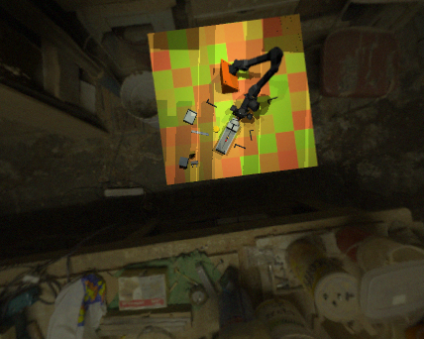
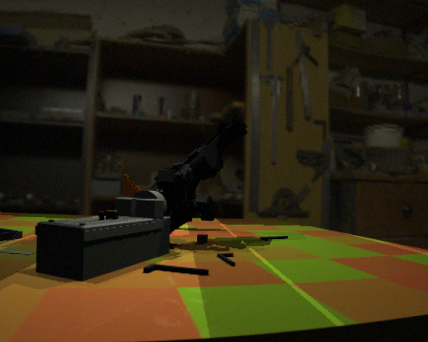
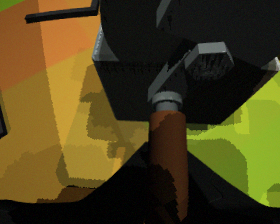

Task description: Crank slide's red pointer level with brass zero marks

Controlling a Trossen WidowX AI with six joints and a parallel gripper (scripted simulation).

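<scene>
The brown crank handle is 10 mm behind my gripper tip, 10 mm to the left of it and 30 mm above it. Round my gripper tip: yellow disc (40 mm ahead, 180 mm to the right, 20 mm below); then red pointer (160 mm ahead, 110 mm to the right, 50 mm above); then small cube (100 mm behind, 110 mm to the left, 20 mm below).
</scene>
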